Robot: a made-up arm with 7 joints. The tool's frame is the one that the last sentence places.
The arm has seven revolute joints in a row. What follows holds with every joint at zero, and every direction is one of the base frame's.
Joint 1 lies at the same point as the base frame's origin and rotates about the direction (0, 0.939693, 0.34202).
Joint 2 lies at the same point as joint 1 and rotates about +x.
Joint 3 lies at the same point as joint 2 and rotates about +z.
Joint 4 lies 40.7 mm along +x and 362.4 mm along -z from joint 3 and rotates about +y.
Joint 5 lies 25.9 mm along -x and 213.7 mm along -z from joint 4 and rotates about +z.
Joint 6 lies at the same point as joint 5 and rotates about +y.
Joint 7 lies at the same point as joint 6 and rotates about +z.
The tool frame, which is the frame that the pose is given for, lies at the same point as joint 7; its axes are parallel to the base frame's.
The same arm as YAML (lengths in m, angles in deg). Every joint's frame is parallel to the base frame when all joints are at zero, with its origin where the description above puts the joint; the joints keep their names.
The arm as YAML. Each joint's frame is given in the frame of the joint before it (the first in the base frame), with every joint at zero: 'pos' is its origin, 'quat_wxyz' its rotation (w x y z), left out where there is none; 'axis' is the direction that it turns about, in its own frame. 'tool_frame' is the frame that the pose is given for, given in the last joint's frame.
length_unit: m
angle_unit: deg
joints:
  - joint: joint 1
    pos: [0.0, 0.0, 0.0]
    axis: [0.0, 0.9397, 0.342]
  - joint: joint 2
    pos: [0.0, 0.0, 0.0]
    axis: [1.0, 0.0, 0.0]
  - joint: joint 3
    pos: [0.0, 0.0, 0.0]
    axis: [0.0, 0.0, 1.0]
  - joint: joint 4
    pos: [0.0407, 0.0, -0.3624]
    axis: [0.0, 1.0, 0.0]
  - joint: joint 5
    pos: [-0.0259, 0.0, -0.2137]
    axis: [0.0, 0.0, 1.0]
  - joint: joint 6
    pos: [0.0, 0.0, 0.0]
    axis: [0.0, 1.0, 0.0]
  - joint: joint 7
    pos: [0.0, 0.0, 0.0]
    axis: [0.0, 0.0, 1.0]
tool_frame:
  pos: [0.0, 0.0, 0.0]

